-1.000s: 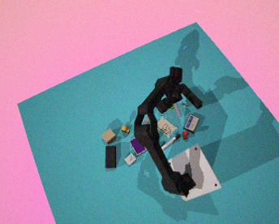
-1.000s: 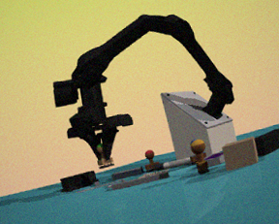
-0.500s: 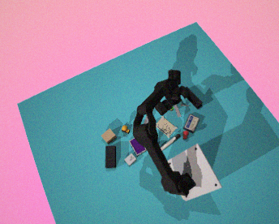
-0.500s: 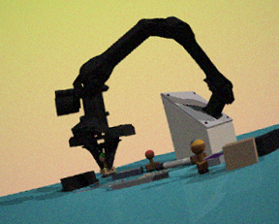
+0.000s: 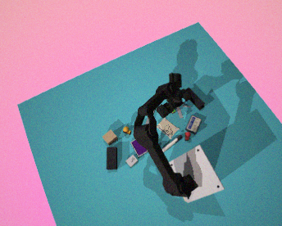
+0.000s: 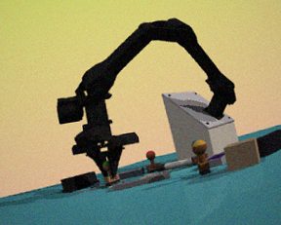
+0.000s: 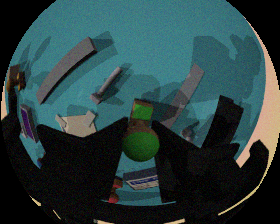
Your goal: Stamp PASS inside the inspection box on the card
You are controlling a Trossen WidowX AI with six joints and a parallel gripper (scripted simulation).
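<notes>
The green-knobbed stamp is right at my gripper tip. From my gripper tip the other things lie so: black box 1 cm behind, 14 cm to the right, 1 cm below; beige card 7 cm behind, 8 cm to the left, 3 cm below; red-knobbed stamp 17 cm behind, 2 cm to the left, 1 cm below.
</notes>
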